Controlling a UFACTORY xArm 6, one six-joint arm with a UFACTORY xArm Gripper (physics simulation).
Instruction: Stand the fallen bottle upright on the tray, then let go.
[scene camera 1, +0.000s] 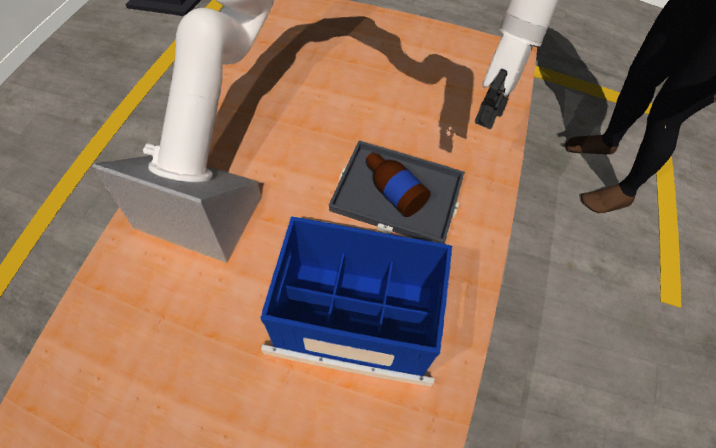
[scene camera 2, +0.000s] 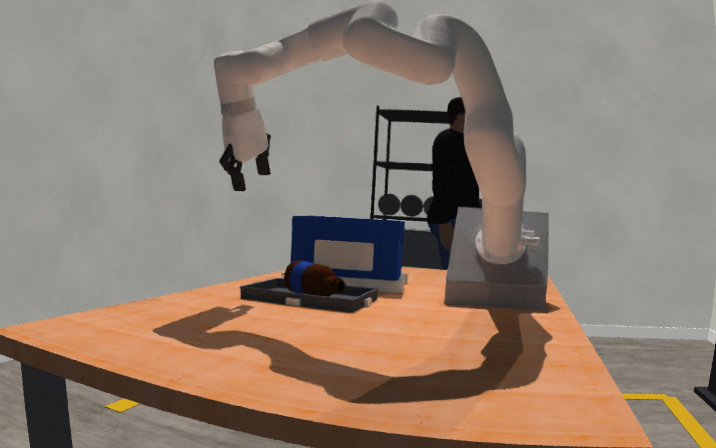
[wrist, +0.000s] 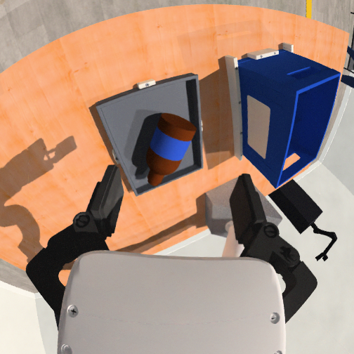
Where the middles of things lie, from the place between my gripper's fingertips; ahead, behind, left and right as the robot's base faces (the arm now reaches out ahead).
Right now the brown bottle (scene camera 2: 302, 277) is 20 cm below my hand, 14 cm behind it and 5 cm to the right of it. Also, from my hand: white strip (scene camera 1: 282, 353) 44 cm to the right, 23 cm below, 13 cm behind.
